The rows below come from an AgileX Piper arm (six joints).
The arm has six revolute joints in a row. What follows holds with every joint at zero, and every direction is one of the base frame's. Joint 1 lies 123 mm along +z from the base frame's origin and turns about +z. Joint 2 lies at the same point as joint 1 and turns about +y. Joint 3 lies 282.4 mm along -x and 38.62 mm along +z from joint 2 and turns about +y. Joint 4 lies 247.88 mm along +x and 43.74 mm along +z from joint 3 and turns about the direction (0.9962, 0, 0.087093). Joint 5 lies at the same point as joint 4 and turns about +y. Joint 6 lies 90.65 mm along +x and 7.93 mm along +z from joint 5 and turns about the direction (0.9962, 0, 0.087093). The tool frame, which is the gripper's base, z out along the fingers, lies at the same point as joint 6; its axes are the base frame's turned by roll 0, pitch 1.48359 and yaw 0 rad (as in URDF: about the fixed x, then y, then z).
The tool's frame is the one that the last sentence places.
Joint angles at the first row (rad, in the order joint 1, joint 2, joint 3, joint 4, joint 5, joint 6):
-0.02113, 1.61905, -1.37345, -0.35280, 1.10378, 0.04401
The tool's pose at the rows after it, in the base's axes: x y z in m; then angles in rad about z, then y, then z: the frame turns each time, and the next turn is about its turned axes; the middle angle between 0 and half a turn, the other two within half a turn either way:
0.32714, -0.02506, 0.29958, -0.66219, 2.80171, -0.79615
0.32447, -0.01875, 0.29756, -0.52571, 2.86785, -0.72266
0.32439, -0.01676, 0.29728, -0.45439, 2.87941, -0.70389
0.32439, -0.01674, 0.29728, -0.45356, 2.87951, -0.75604
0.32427, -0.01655, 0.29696, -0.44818, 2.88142, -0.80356
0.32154, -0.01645, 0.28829, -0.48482, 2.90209, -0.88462
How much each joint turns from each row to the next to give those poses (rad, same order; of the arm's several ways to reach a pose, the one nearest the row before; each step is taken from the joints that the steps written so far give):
0.00000, 0.00002, -0.00003, 0.13215, 0.04178, -0.13481
0.00001, -0.00003, 0.00084, 0.07848, 0.02865, -0.08793
-0.00001, 0.00002, -0.00002, 0.02397, 0.00098, -0.05927
-0.00001, 0.00000, -0.00001, 0.00026, 0.00000, -0.05306
0.00001, -0.00002, 0.00112, 0.00221, 0.00000, -0.05344
0.00001, 0.00001, 0.03272, 0.00000, -0.00999, -0.04207

